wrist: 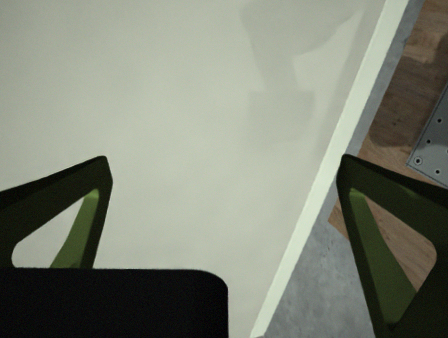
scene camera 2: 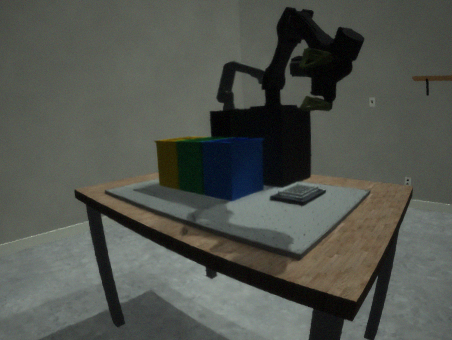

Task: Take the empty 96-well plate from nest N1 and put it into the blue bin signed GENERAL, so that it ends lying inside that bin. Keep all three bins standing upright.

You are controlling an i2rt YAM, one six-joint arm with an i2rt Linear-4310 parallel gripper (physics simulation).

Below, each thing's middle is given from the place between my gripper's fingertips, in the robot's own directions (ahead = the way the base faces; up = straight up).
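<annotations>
Green bin (scene camera 2: 190,156): 490 mm to the right of my hand, 160 mm behind it, 220 mm below it. Blue bin (scene camera 2: 233,167): well to the right of my hand, a good way behind it and a good way below it.
</annotations>
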